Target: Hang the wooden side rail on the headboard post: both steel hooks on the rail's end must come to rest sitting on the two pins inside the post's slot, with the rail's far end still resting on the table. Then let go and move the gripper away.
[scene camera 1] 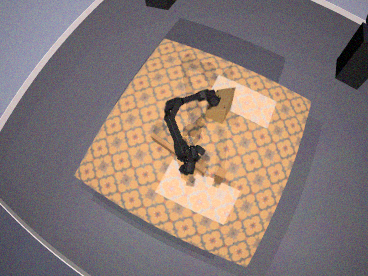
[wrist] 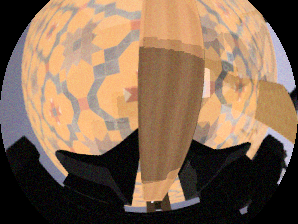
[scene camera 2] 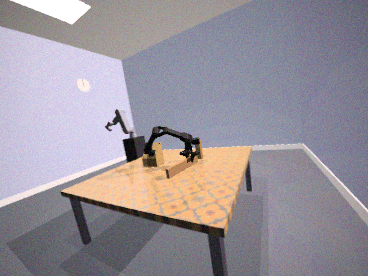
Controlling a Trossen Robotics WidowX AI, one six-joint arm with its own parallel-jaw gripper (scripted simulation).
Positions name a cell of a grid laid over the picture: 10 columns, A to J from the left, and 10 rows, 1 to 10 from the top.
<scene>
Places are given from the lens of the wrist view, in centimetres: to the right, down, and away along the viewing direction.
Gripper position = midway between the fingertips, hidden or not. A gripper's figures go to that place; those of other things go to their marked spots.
my gripper (wrist: F6): 1, 2, 10
wooden side rail (wrist: F3): 1, -2, 3
</scene>
